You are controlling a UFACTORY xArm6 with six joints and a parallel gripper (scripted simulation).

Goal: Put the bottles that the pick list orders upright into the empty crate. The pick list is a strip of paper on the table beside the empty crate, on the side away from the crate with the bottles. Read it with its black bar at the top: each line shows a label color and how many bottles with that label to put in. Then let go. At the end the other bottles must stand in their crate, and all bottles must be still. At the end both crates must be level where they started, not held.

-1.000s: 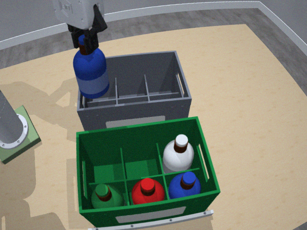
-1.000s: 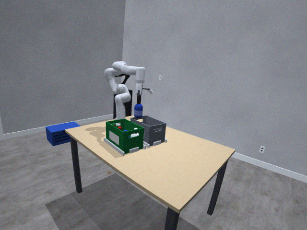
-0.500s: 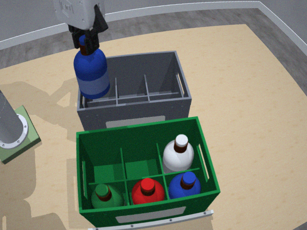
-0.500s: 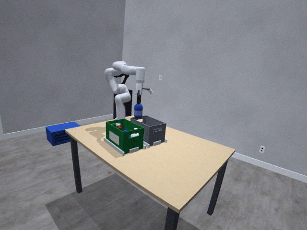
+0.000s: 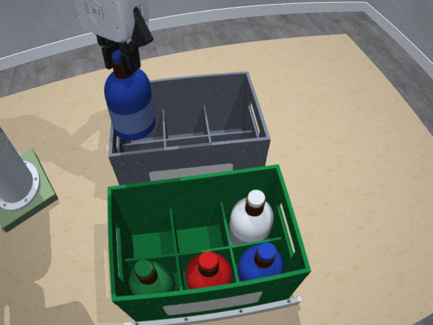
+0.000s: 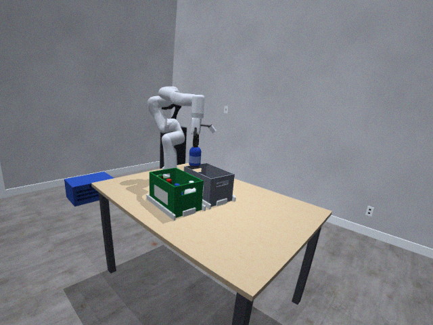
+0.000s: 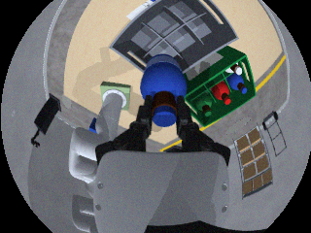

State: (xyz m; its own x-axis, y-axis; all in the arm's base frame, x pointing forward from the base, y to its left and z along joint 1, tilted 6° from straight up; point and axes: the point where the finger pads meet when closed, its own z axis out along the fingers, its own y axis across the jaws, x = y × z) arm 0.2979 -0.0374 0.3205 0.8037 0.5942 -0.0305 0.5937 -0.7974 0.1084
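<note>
The grey crate lies 25 cm below my hand, 9 cm ahead of it and 3 cm to the left of it. The rest, counted from my hand: green crate: 25 cm below, 21 cm to the right, 5 cm ahead; then white-label bottle: 25 cm below, 18 cm to the right, 15 cm ahead; then green bottle: 25 cm below, 24 cm to the right, 4 cm behind.
</note>
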